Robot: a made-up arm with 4 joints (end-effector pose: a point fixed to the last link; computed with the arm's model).
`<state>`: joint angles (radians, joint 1 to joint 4).
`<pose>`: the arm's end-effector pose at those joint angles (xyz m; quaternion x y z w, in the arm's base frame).
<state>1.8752 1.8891 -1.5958 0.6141</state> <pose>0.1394 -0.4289 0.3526 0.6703 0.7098 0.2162 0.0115</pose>
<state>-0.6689 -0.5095 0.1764 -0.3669</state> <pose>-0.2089 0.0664 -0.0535 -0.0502 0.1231 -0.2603 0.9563</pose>
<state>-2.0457 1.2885 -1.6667 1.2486</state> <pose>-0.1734 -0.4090 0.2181 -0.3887 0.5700 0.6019 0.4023</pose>
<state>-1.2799 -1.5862 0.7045 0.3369</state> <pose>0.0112 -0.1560 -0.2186 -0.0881 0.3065 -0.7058 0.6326</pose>
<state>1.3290 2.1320 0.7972 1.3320</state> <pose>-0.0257 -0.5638 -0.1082 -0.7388 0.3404 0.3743 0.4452</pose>
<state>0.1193 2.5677 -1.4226 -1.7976</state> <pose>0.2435 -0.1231 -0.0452 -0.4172 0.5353 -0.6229 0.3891</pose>
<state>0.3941 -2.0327 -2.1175 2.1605</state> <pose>-0.1377 -0.2747 0.0731 -0.2660 -0.6697 0.5598 0.4090</pose>
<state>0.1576 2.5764 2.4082 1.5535</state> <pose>-0.0849 -0.4452 0.3870 0.0892 -0.7511 -0.4223 0.4995</pose>
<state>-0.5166 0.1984 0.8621 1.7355</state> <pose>-0.1007 0.0451 0.1941 0.2894 0.8339 0.3118 0.3516</pose>
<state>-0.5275 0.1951 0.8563 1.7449</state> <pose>-0.0996 0.0460 0.1925 0.2883 0.8383 0.3090 0.3445</pose>
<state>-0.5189 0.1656 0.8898 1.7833</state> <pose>-0.0835 0.0509 0.1905 0.3019 0.8360 0.3137 0.3341</pose>
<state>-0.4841 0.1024 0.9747 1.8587</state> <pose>-0.0474 0.0588 0.1898 0.3328 0.8223 0.3317 0.3211</pose>
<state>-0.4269 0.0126 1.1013 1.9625</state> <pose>0.0046 0.0637 0.1951 0.3727 0.7938 0.3673 0.3099</pose>
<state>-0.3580 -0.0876 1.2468 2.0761</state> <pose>0.0612 0.0601 0.2107 0.4079 0.7520 0.4184 0.3050</pose>
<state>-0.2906 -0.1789 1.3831 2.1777</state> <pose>0.1086 0.0484 0.2346 0.4285 0.7053 0.4739 0.3072</pose>
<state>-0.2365 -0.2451 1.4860 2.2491</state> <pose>0.1385 0.0343 0.2587 0.4353 0.6653 0.5191 0.3138</pose>
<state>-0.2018 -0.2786 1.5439 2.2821</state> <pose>0.1509 0.0246 0.2750 0.4354 0.6403 0.5454 0.3208</pose>
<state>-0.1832 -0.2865 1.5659 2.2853</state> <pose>0.1521 0.0204 0.2828 0.4346 0.6290 0.5557 0.3267</pose>
